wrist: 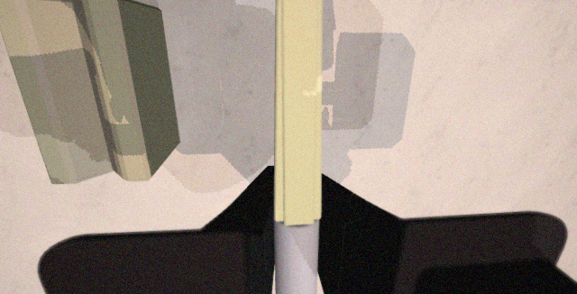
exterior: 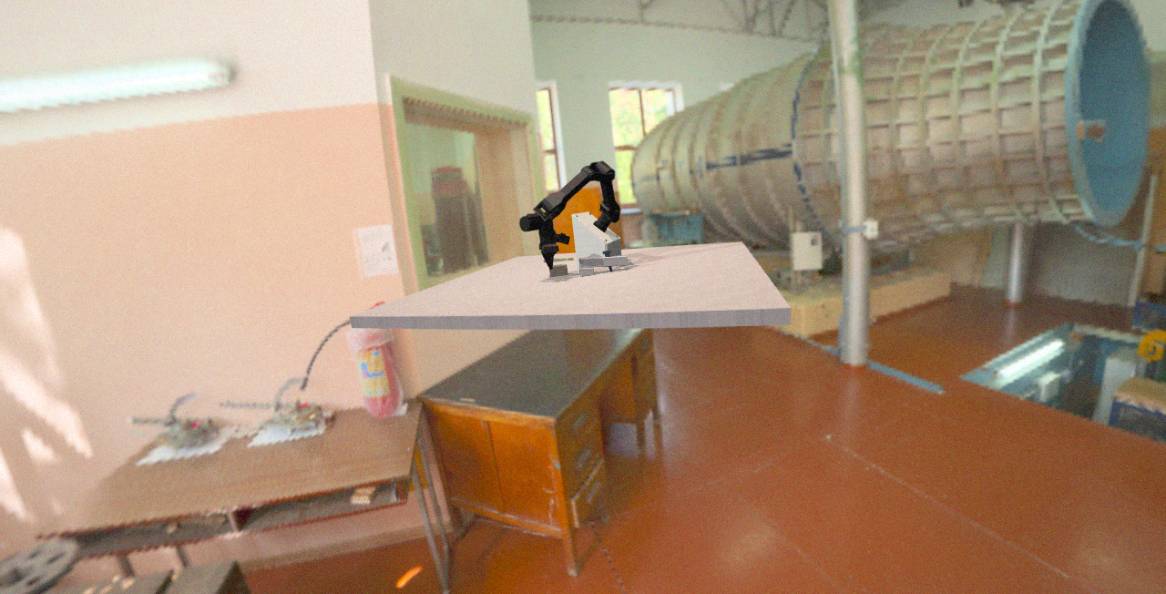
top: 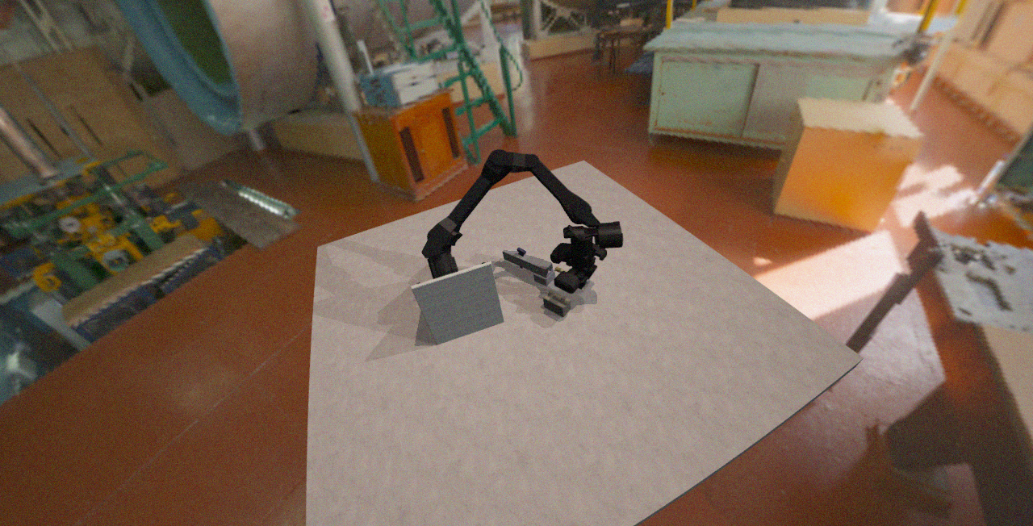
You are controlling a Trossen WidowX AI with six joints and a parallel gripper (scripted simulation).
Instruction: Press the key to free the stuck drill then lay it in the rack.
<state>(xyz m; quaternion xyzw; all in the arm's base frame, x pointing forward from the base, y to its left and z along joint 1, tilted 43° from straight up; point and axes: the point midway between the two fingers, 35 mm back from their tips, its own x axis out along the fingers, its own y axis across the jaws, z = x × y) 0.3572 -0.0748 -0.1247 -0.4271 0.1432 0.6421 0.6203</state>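
My gripper tip is 4 cm to the right of the drill, 3 cm below it and 1 cm past it. The rest, counted from my gripper tip: rack (8 cm behind, 2 cm below); then dark key (21 cm to the left, 9 cm behind, 1 cm above); then grey housing (18 cm to the left, 8 cm behind).
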